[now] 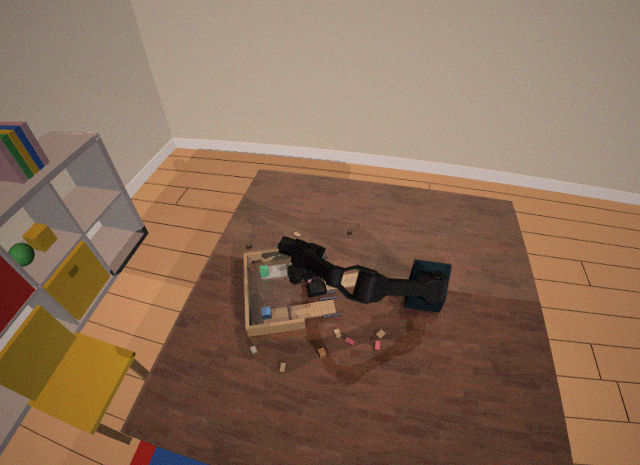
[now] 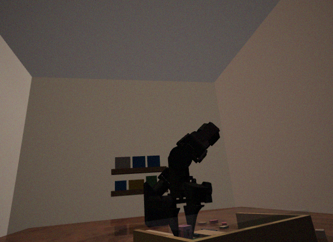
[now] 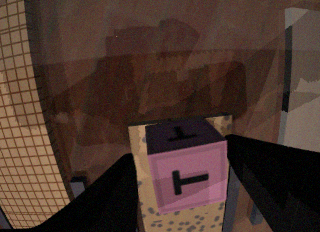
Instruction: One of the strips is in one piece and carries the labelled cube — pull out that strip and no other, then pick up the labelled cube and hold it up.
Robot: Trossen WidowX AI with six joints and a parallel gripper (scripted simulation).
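Right now the tan dotted strip is 100 mm behind my gripper tip, 30 mm to the right of it and 10 mm below it. From my gripper tip the other things lie so: pink labelled cube 10 mm above.
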